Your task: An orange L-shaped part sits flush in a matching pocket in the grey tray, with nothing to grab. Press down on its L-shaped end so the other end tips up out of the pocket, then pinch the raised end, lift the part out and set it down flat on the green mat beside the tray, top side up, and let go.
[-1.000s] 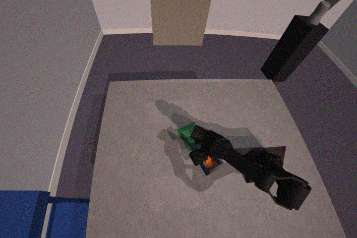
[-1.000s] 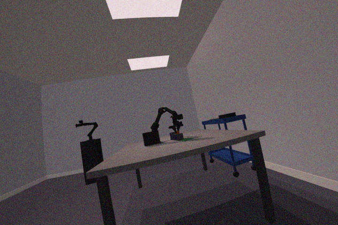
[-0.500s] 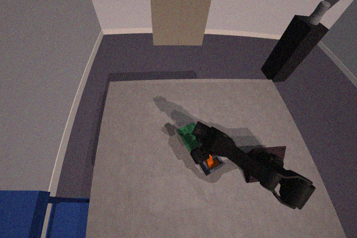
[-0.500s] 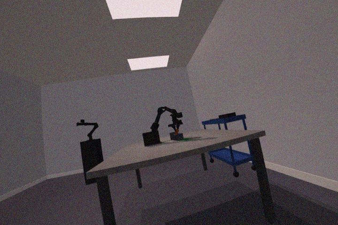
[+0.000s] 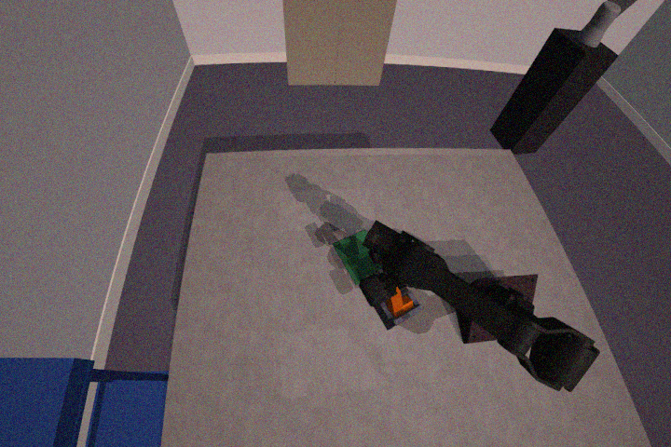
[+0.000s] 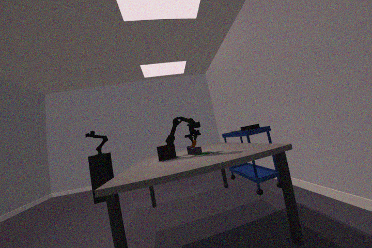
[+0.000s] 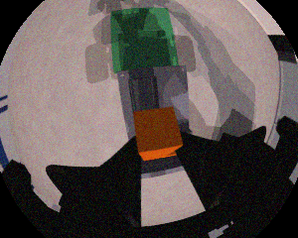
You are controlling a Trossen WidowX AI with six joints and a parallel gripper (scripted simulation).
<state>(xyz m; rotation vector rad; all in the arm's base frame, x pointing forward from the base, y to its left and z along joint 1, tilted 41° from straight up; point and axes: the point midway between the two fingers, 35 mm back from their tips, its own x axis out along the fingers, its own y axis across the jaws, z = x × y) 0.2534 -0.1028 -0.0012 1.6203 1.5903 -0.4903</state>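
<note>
The green mat is 150 mm to the right of my gripper tip, 130 mm below it and 20 mm ahead of it. Round my gripper tip: orange L-shaped part: 30 mm below, 20 mm to the left, 20 mm behind.
</note>
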